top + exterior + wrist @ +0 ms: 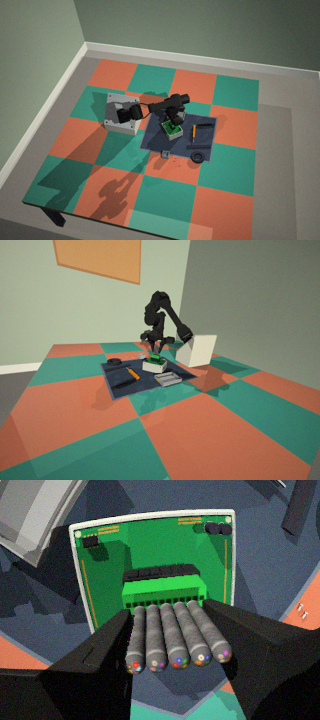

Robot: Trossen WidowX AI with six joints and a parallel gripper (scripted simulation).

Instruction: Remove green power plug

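Right now my gripper tip is 20 mm above the green power plug. From my gripper tip the other things lie so: black bar (200 mm ahead, 70 mm to the right, 100 mm below); then dark mat (50 mm ahead, 100 mm below).
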